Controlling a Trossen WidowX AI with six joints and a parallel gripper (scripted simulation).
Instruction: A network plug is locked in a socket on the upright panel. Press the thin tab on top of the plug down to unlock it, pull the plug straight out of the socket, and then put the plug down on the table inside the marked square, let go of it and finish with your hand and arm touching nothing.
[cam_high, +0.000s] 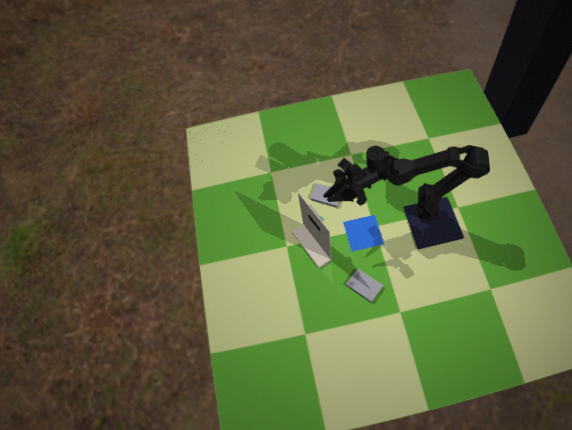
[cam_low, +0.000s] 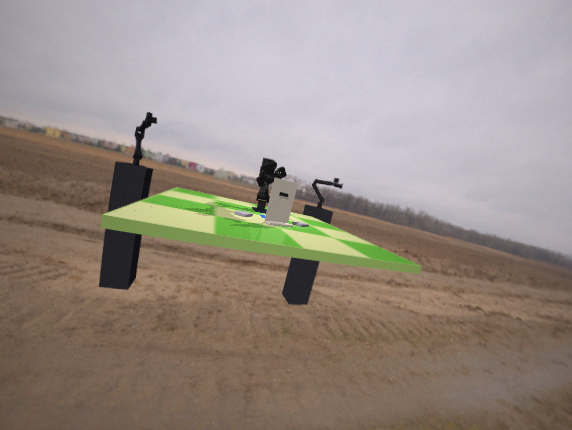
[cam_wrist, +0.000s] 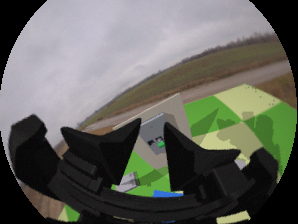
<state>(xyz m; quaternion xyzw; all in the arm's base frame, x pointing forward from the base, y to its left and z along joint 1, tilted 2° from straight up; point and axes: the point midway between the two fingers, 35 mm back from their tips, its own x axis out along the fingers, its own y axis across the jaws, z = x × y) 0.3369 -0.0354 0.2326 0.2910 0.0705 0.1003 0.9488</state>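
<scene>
Right now my gripper tip is 8 cm above the green network plug, 4 cm short of it and 3 cm to the right of it. The rest, counted from my gripper tip: blue marked square 24 cm below, 12 cm behind, 4 cm to the left; beige panel 14 cm below, 5 cm ahead, 4 cm to the left.
</scene>
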